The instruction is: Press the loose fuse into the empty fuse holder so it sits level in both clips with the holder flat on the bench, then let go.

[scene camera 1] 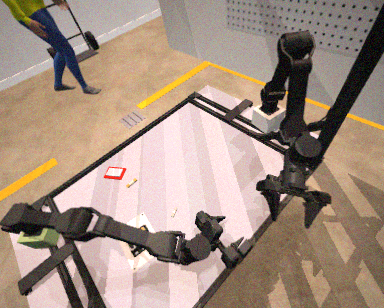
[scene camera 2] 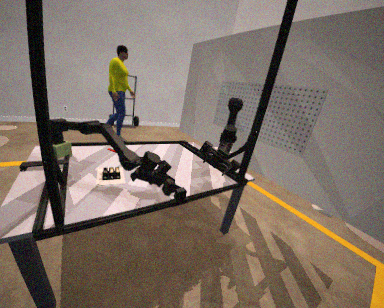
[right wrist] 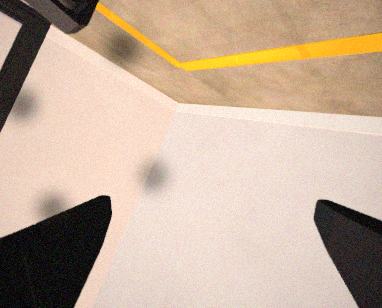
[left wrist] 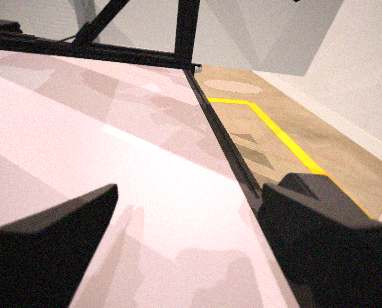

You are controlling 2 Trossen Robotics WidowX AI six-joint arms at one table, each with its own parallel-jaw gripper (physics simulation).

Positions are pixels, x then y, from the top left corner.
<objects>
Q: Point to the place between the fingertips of my left gripper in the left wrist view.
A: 191, 190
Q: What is my right gripper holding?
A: Nothing.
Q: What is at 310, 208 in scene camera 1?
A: My right gripper.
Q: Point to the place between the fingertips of my right gripper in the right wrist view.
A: At 212, 207
</objects>
